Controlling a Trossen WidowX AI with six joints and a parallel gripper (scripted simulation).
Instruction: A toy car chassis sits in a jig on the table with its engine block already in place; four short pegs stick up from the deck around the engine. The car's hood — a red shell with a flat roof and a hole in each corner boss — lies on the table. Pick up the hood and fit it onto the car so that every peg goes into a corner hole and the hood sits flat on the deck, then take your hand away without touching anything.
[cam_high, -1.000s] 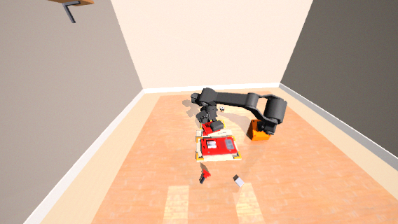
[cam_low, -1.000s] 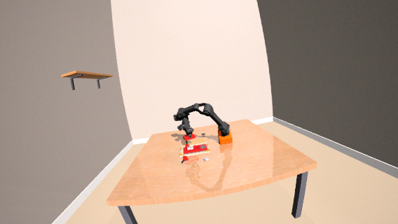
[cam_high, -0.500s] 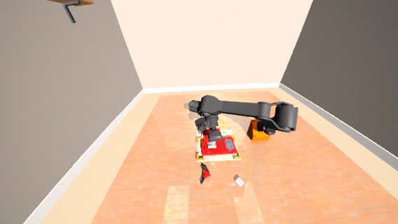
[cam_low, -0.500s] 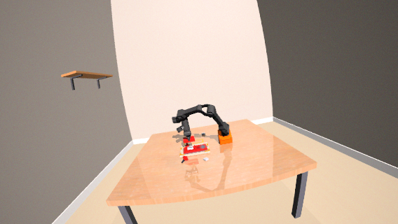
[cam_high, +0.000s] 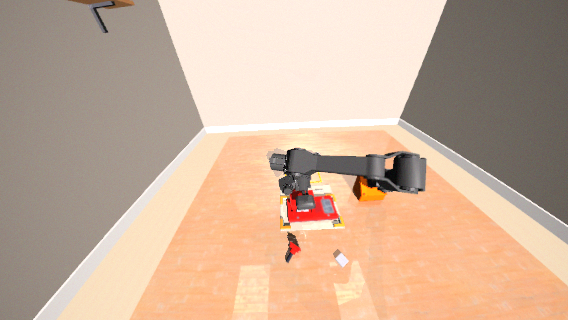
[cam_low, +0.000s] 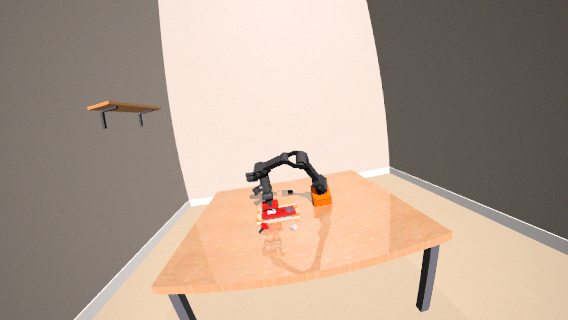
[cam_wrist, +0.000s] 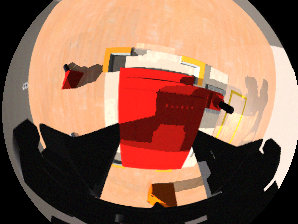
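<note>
Now: gripper tip 30 mm past the cream jig, 10 mm to the left of it and 60 mm above it. From my gripper tip the other things lie so: white block (110 mm behind, 200 mm to the left, 70 mm below); then red hood (10 mm above).
</note>
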